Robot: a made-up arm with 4 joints.
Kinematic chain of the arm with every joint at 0, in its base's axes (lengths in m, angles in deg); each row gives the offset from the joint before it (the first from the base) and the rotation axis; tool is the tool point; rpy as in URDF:
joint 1: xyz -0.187 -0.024 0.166 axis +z
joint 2: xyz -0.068 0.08 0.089 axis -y
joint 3: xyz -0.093 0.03 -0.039 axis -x
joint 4: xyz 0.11 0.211 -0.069 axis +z
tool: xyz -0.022 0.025 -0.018 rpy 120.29 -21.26 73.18
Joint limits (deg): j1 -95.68..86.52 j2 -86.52..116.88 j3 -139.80..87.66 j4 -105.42..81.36
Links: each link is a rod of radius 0.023 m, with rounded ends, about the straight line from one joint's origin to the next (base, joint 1, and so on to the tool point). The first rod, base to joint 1, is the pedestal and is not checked.
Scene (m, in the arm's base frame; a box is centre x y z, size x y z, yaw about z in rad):
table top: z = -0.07
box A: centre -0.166 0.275 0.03 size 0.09 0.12 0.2 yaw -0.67
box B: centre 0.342 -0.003 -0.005 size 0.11 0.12 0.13 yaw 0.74
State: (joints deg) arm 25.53 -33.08 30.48 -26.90
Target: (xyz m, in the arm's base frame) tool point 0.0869 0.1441 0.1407
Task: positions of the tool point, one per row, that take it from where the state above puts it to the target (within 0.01 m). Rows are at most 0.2 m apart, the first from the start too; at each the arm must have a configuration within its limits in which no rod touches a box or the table.
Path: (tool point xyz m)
1: -0.4017 0.2281 0.0610
2: -0.3353 0.2882 0.1067
3: -0.2954 0.3209 0.1704
4: -0.2885 0.3309 0.2300
5: -0.3087 0.3259 0.2654
6: -0.1576 0.3414 0.2389
7: -0.0152 0.2860 0.2222
8: 0.0849 0.1729 0.2166
9: 0.1202 0.0306 0.2217
10: 0.0852 -0.1049 0.2353
11: 0.1144 0.0137 0.1737
12: 0.0869 0.1441 0.1407

